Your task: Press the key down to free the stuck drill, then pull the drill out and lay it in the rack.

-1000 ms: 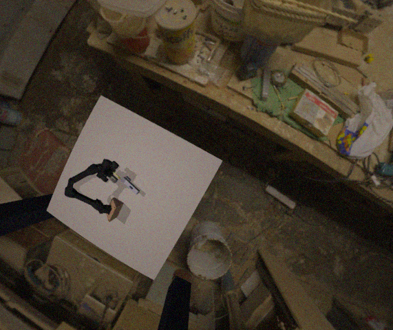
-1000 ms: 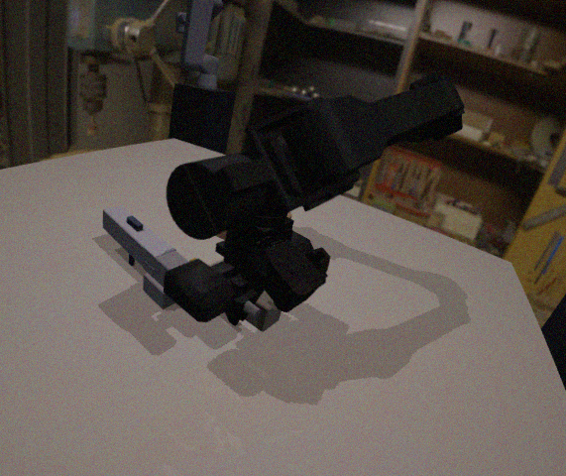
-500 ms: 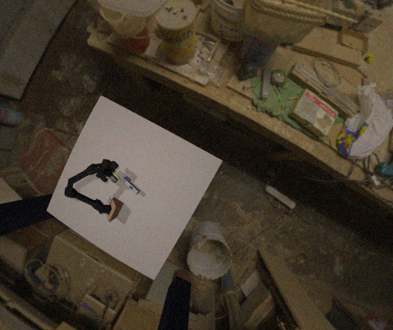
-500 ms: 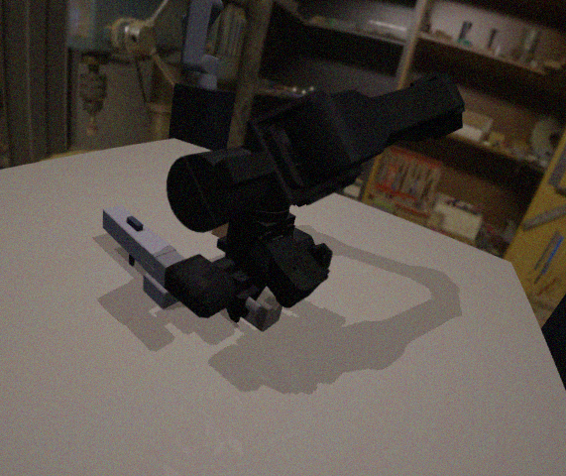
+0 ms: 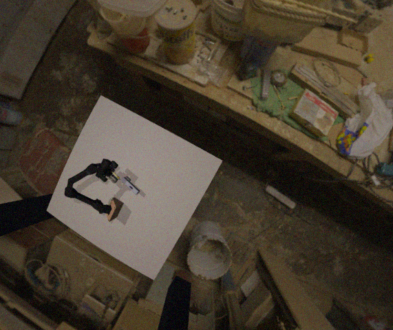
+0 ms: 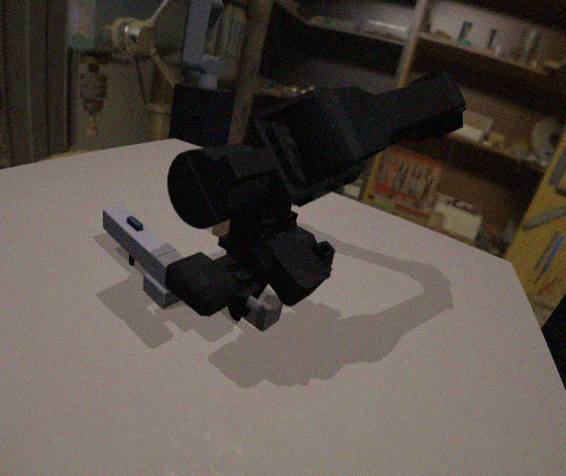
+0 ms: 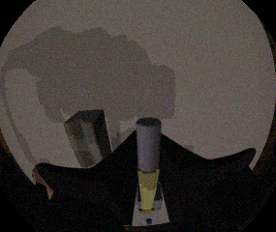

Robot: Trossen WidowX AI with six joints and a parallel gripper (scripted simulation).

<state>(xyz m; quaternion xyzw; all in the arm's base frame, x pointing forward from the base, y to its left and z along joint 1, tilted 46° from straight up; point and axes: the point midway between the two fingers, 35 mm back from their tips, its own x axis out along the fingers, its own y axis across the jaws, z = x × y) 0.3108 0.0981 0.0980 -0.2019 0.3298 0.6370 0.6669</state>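
Now: the drill 1 cm behind my gripper tip, 4 cm to the right of it and 4 cm above it. Also, from my gripper tip: grey housing (3 cm behind, 19 cm to the right); then dark key (3 cm behind, 22 cm to the right).
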